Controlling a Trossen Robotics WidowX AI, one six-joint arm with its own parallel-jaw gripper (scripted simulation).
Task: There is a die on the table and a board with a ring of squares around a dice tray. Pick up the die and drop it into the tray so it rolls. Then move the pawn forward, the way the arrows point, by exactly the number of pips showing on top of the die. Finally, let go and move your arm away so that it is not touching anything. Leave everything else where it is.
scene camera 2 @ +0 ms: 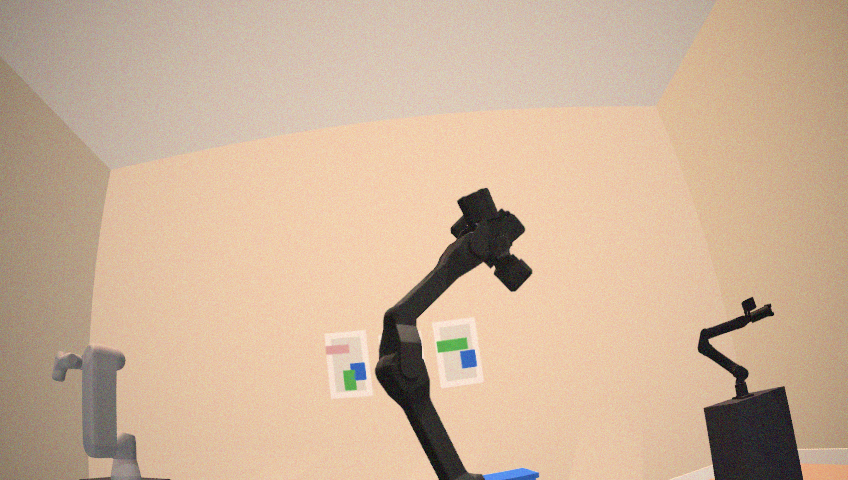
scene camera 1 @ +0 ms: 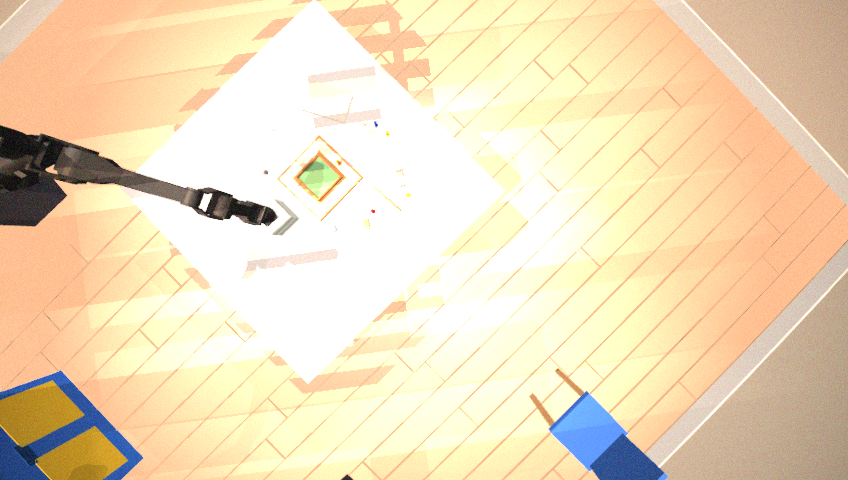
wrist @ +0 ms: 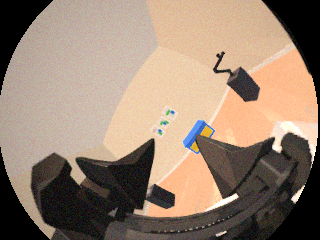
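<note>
Open and holding nothing, the gripper (scene camera 2: 489,256) can also be seen in the wrist view, where it is the gripper (wrist: 175,139) again. The scene includes a green dice tray (scene camera 1: 319,176) too.
</note>
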